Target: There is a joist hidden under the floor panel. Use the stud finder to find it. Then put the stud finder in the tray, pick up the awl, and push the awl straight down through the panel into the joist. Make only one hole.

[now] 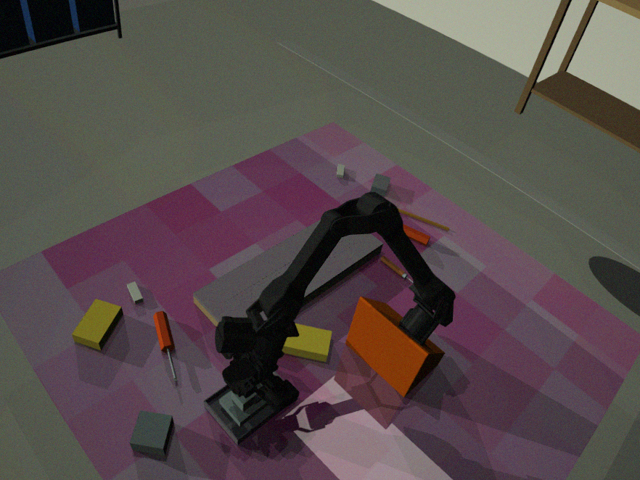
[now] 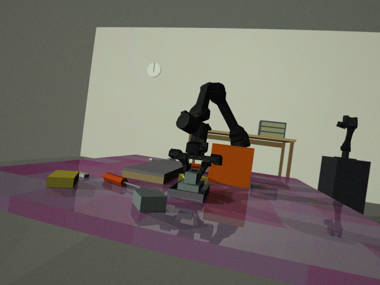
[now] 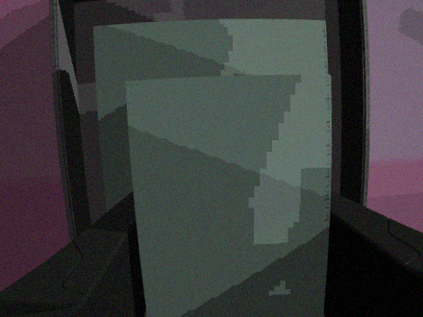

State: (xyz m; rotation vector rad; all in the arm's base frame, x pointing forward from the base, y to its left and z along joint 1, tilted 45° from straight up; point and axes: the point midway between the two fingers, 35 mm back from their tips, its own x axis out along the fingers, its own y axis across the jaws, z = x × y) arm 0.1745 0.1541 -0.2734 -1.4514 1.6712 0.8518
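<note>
My gripper tip is 3 cm above the tray and 1 cm to the left of it. From my gripper tip the other things lie so: indicator light (4 cm to the right, 3 cm above); then grey block (19 cm to the left, 9 cm ahead, 3 cm below); then stud finder (2 cm to the right, 2 cm above).
</note>
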